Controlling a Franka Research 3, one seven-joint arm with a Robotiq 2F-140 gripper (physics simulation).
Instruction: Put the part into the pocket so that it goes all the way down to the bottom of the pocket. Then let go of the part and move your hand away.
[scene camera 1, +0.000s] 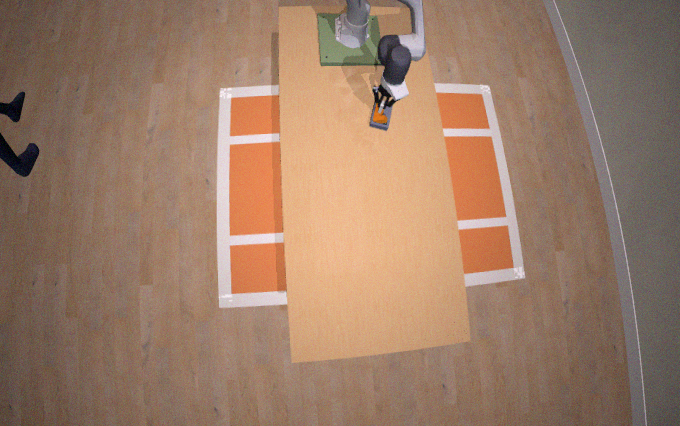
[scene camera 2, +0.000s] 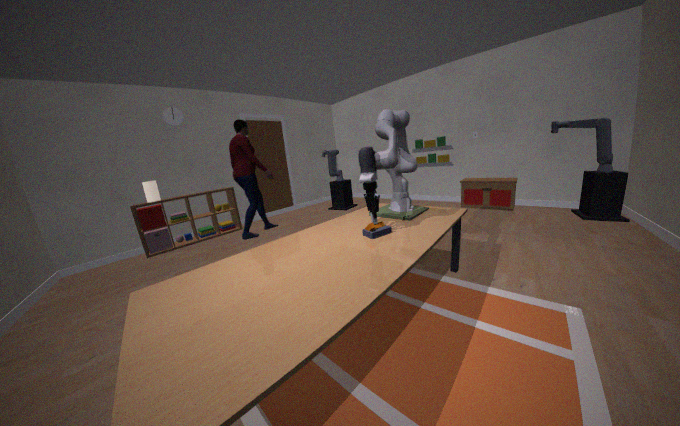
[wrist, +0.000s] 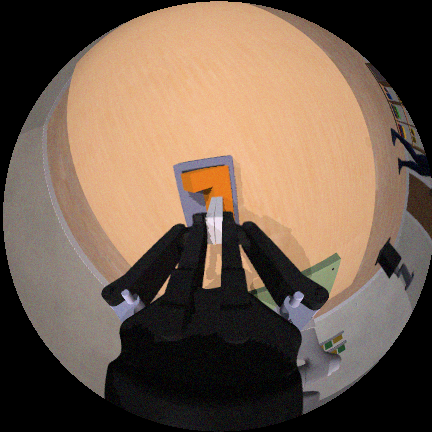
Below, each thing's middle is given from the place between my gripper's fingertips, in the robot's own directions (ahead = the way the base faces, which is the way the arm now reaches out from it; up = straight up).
Labels:
My hand is 10 mm above the orange L-shaped part (wrist: 214, 180). Round my hand: grey-blue pocket block (wrist: 191, 202) 10 mm to the left, 40 mm below.

